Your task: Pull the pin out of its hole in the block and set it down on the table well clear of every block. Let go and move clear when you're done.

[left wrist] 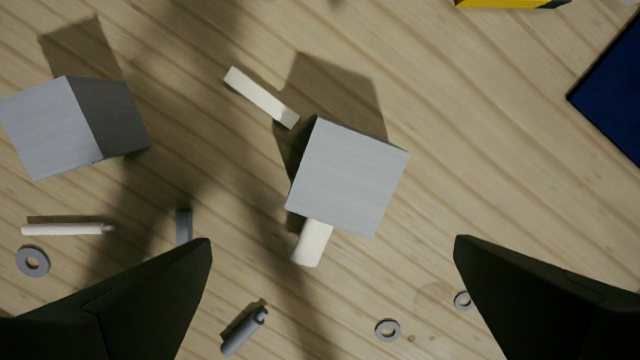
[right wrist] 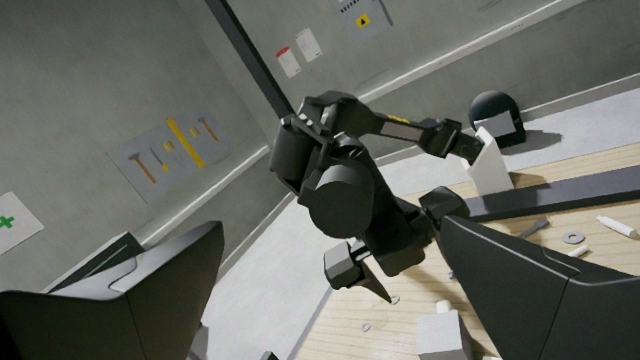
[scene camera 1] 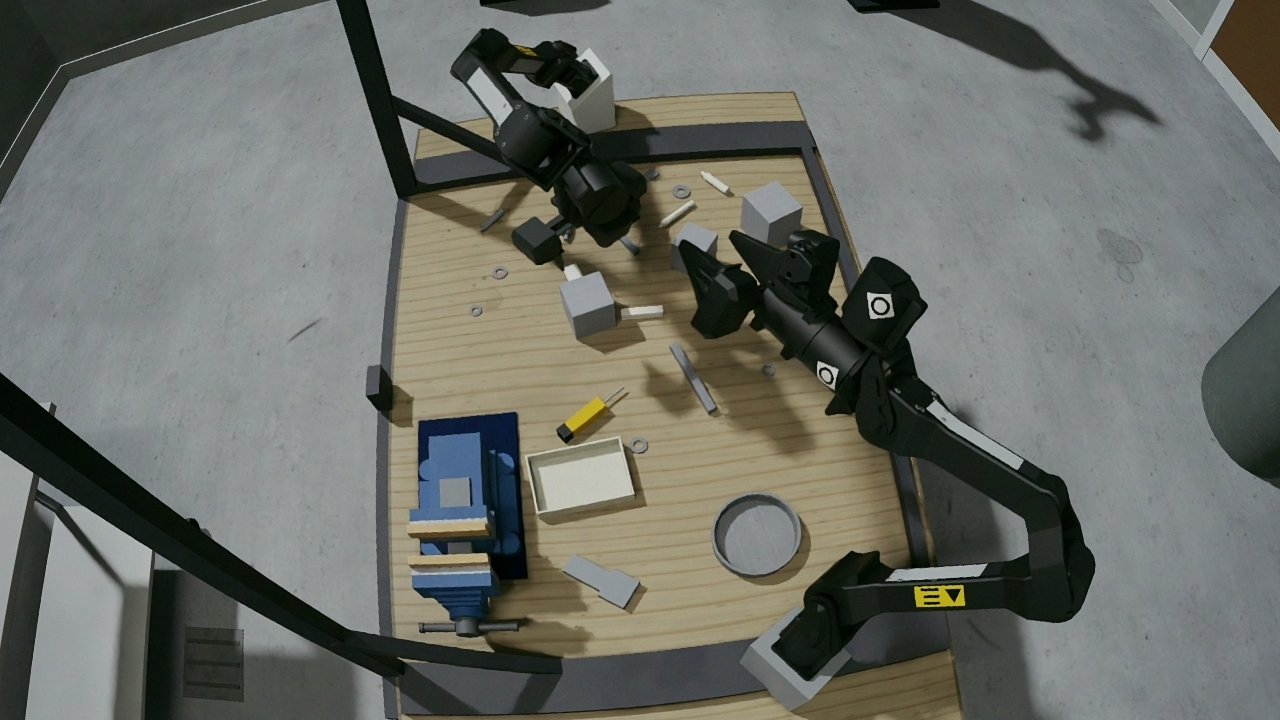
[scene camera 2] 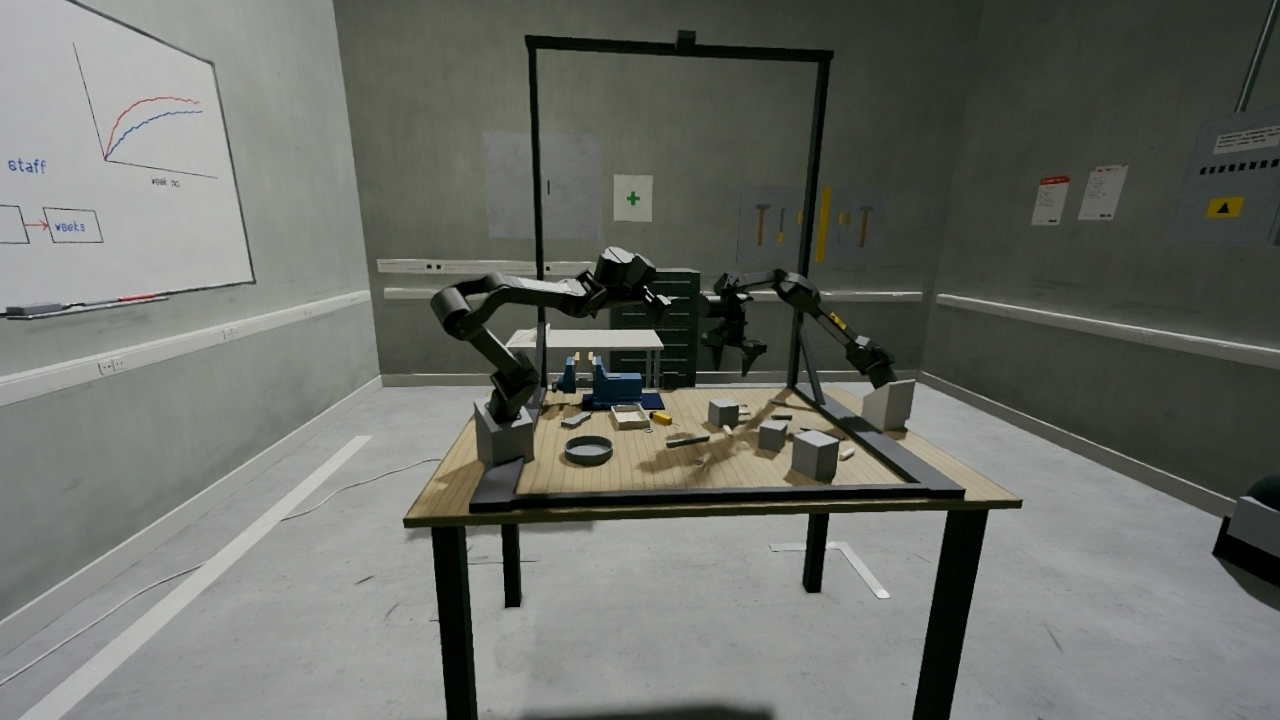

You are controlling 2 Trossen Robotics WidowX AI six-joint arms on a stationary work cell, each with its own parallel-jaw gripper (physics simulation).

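Seen in the pictures: left gripper, between the fingertips: (left wrist: 333, 247) (right wrist: 420, 284) (scene camera 1: 587, 250) (scene camera 2: 729, 373); right gripper, between the fingertips: (right wrist: 333, 230) (scene camera 1: 706, 237) (scene camera 2: 667, 288); left arm's base, origin of its link: (right wrist: 475, 150) (scene camera 1: 581, 78); right arm's base, origin of its link: (scene camera 1: 803, 651) (scene camera 2: 503, 410).
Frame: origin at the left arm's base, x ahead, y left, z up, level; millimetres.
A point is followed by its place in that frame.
A grey block (scene camera 1: 588, 305) {x 451, y -175, z -45 mm} (scene camera 2: 722, 412) {x 454, y -140, z -60 mm} (left wrist: 347, 175) {x 434, y -169, z -44 mm} (right wrist: 439, 334) {x 436, y -168, z -44 mm} stands on the table. A white rounded pin (scene camera 1: 572, 272) {x 362, y -166, z -77 mm} (scene camera 2: 743, 411) {x 370, y -158, z -74 mm} (left wrist: 312, 243) {x 368, y -166, z -76 mm} (right wrist: 443, 306) {x 359, y -163, z -76 mm} sticks out of one side of it; its inner end is hidden in the block. My left gripper (scene camera 1: 595, 255) {x 425, y -159, z 43 mm} (scene camera 2: 733, 365) {x 425, y -159, z 43 mm} (left wrist: 333, 247) {x 425, y -159, z 43 mm} is open and empty, pointing down high above the pin, which shows between its fingers in the left wrist view. My right gripper (scene camera 1: 709, 240) {x 652, y -106, z 288 mm} is open and empty, held high over the right part of the table in scene camera 1.
A white bar (scene camera 1: 641, 312) {x 465, y -100, z -92 mm} (left wrist: 261, 97) {x 463, y -97, z -92 mm} lies beside the block. Two more blocks (scene camera 1: 693, 243) {x 415, y 11, z -45 mm} (scene camera 1: 771, 210) {x 421, y 145, z -24 mm} stand at upper right. A dark bar (scene camera 1: 693, 377) {x 596, y -82, z -93 mm}, screwdriver (scene camera 1: 586, 417) {x 592, y -242, z -86 mm}, tray (scene camera 1: 535, 488) {x 653, y -347, z -102 mm}, round dish (scene camera 1: 717, 548) {x 837, y -166, z -101 mm} and blue vise (scene camera 1: 460, 456) {x 608, y -424, z -19 mm} lie lower. Washers and small pegs lie around.
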